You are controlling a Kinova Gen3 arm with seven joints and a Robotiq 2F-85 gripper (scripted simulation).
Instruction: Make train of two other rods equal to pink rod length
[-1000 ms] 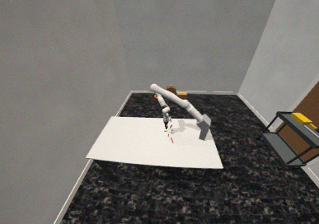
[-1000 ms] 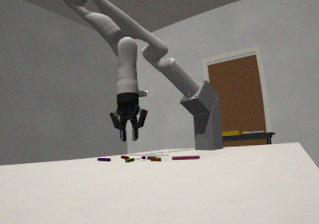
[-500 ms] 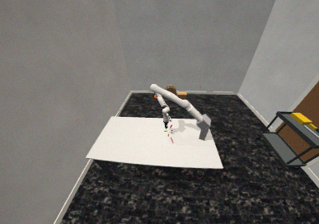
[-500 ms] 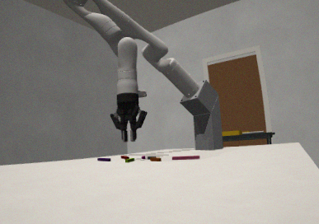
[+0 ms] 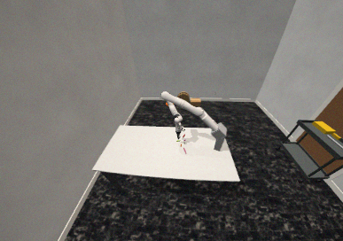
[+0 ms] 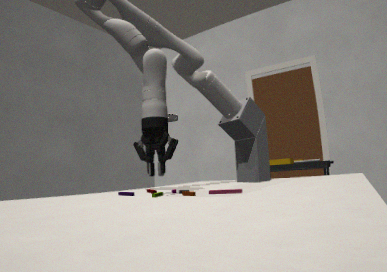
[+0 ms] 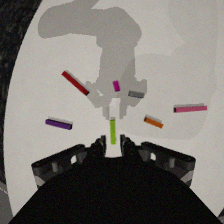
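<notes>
Right now my hand is 70 mm above the lime rod. Round my hand: magenta rod: 90 mm behind, 70 mm below, 20 mm to the left; then grey rod: 70 mm below, 70 mm behind, 60 mm to the left; then orange rod: 90 mm to the left, 70 mm below.
</notes>
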